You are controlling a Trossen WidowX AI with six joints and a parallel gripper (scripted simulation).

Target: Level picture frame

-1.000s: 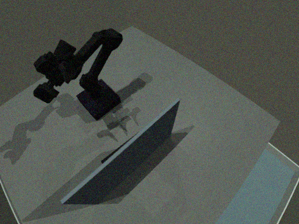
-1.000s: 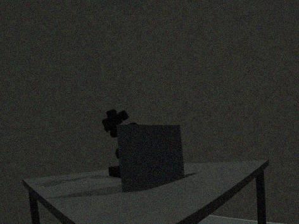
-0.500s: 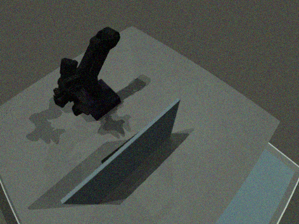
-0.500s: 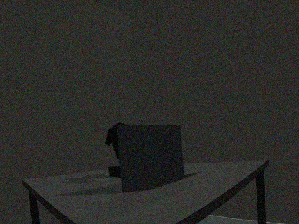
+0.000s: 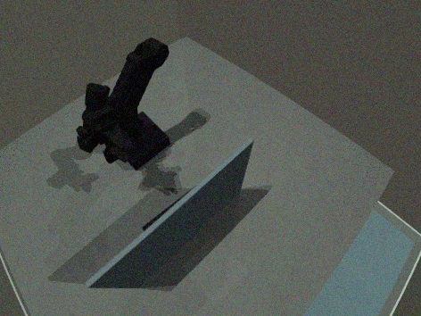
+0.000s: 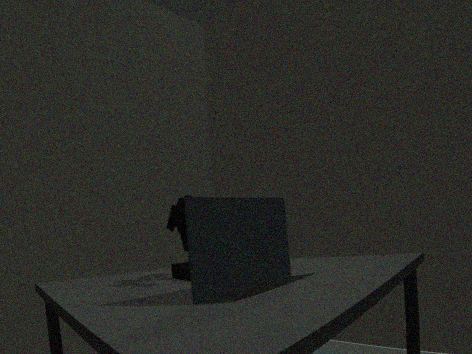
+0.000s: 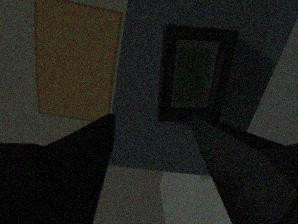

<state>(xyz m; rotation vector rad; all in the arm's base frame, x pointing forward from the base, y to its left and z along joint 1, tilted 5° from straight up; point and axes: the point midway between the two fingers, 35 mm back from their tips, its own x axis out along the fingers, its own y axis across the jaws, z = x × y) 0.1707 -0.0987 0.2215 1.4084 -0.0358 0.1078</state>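
Right now the picture frame is 20 cm ahead of my gripper tip, 1 cm to the left of it and 9 cm below it. From my gripper tip the other things lie so: blue-grey wall panel: 21 cm ahead, 2 cm to the left, 11 cm below.
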